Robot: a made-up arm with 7 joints.
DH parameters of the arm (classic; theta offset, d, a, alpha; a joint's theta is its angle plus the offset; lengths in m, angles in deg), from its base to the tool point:
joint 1: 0 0.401 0 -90
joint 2: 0 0 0 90
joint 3: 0 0.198 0.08 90
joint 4: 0 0 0.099 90
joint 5: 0 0.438 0 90
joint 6: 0 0 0.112 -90
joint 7: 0 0.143 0 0
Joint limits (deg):
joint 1: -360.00..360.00
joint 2: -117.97..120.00
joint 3: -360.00..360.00
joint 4: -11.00..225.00
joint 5: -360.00..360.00
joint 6: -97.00..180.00
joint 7: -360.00..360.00
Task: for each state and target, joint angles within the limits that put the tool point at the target. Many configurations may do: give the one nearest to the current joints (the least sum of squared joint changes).
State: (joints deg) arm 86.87 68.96 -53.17 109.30 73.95 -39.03 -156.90
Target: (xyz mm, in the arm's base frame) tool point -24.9 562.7 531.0
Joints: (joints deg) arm 126.52 64.17 -48.73 121.75 79.76 -88.98 -156.90
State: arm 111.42 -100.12 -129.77 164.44 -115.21 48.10 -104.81
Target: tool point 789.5 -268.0 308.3
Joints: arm 142.24 -86.84 -119.89 150.77 -116.18 31.95 -104.81
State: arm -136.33 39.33 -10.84 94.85 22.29 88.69 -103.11
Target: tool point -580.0 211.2 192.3
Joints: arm -163.46 39.47 -38.98 89.25 15.83 89.01 -103.11
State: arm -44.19 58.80 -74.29 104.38 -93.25 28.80 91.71
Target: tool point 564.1 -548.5 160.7
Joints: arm -15.49 77.38 -48.34 123.61 -90.84 26.42 91.71
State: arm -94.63 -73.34 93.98 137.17 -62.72 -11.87 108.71
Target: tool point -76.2 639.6 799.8
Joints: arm -78.45 -46.90 96.09 160.89 -57.59 -28.73 108.71
